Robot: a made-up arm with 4 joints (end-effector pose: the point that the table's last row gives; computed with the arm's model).
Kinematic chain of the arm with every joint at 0, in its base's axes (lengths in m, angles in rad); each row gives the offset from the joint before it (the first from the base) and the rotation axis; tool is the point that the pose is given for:
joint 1: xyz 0 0 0.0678 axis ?
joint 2: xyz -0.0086 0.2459 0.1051 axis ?
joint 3: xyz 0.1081 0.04 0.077 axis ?
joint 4: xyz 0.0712 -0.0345 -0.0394 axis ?
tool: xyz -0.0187 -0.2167 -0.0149
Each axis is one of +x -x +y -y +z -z.
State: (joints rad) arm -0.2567 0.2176 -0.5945 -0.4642
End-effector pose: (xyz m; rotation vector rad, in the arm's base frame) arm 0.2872 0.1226 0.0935 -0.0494 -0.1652 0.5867
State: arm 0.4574 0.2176 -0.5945 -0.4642
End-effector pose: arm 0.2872 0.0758 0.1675 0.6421 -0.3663 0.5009
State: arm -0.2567 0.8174 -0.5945 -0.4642
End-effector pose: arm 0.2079 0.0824 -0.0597 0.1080 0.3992 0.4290
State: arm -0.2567 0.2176 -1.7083 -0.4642
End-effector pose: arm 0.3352 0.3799 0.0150 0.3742 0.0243 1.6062
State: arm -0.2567 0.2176 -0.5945 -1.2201
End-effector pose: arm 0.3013 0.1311 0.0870 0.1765 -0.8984 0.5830
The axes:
joint 1: +x
joint 2: +y
joint 3: -z
joint 4: +y

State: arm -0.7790 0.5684 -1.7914 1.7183
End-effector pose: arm 0.3095 0.2634 -0.2329 -1.4702 2.3199 1.1678
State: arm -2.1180 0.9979 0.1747 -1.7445
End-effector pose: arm 0.0922 -0.0214 0.0538 -2.1723 -0.4929 0.7873
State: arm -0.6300 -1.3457 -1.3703 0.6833
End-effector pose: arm 0.0357 0.5038 0.2797 -1.7615 -0.3244 0.9448
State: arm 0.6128 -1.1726 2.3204 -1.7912
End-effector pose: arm -0.0826 0.3272 0.2827 -0.7472 -0.3383 -2.7869
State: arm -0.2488 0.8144 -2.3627 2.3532
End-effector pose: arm 0.1953 0.4953 -0.0803 1.9030 -1.3695 -1.8262
